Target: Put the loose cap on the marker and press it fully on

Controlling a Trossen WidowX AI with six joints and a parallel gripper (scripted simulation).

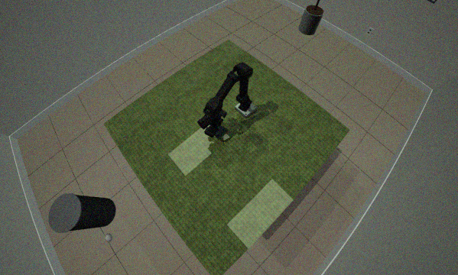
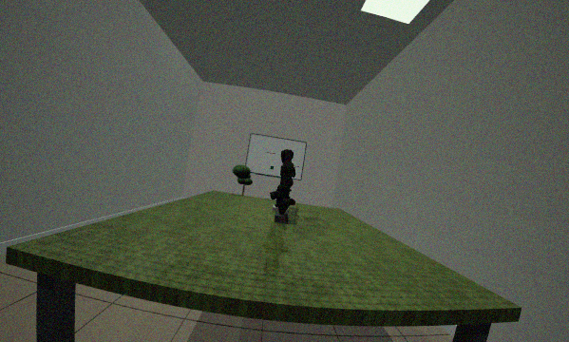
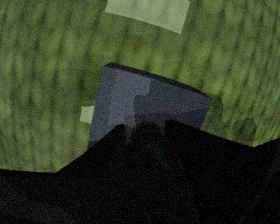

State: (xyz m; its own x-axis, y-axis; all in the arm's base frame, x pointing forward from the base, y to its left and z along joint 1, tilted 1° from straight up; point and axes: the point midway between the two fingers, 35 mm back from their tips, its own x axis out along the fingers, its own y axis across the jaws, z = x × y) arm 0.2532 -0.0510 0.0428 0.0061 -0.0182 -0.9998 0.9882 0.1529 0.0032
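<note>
My gripper tip is 20 mm above the block. The rest, counted from my gripper tip: green cap: 50 mm above.
</note>
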